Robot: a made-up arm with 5 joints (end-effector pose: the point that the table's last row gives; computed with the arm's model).
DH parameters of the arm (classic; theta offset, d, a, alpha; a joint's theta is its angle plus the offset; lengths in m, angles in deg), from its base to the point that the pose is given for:
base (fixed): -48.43 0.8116 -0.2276 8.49
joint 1: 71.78 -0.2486 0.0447 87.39
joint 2: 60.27 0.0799 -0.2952 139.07
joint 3: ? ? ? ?
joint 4: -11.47 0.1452 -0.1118 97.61
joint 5: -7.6 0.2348 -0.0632 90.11
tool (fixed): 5.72 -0.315 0 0
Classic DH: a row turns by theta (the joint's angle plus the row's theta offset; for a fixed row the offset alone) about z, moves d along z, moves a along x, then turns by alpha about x.
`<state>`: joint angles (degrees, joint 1 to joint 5).
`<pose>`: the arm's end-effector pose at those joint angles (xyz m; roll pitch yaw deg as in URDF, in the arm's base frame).
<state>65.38 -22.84 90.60 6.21 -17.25</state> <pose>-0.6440 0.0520 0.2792 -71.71 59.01 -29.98</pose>
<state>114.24 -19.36 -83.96 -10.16 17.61</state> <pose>0.0534 0.3294 -0.2217 -51.42 -12.72 161.02</pose>
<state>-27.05 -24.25 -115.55 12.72 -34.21</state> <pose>0.2421 0.3050 0.1630 -134.80 -48.58 120.34</pose>
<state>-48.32 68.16 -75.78 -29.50 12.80</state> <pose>0.6051 -0.2532 0.3851 -137.92 -63.50 72.64</pose>
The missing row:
joint 3: 79.35 0.1807 -0.0126 -85.04
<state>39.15 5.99 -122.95 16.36 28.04</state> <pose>0.1947 0.7279 0.1570 -115.19 -64.40 151.46</pose>
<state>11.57 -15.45 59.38 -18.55 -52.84</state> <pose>-0.4743 0.4909 0.0985 9.75 15.59 2.33</pose>
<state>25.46 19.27 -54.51 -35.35 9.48</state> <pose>0.1840 0.4191 -0.2153 -52.80 -31.03 83.80</pose>
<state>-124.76 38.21 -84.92 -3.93 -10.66</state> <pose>-0.2458 -0.4719 0.1680 -138.67 -60.90 9.17</pose>
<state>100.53 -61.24 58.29 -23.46 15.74</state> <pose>-0.4215 -0.3240 0.6617 -136.88 53.57 -61.95</pose>
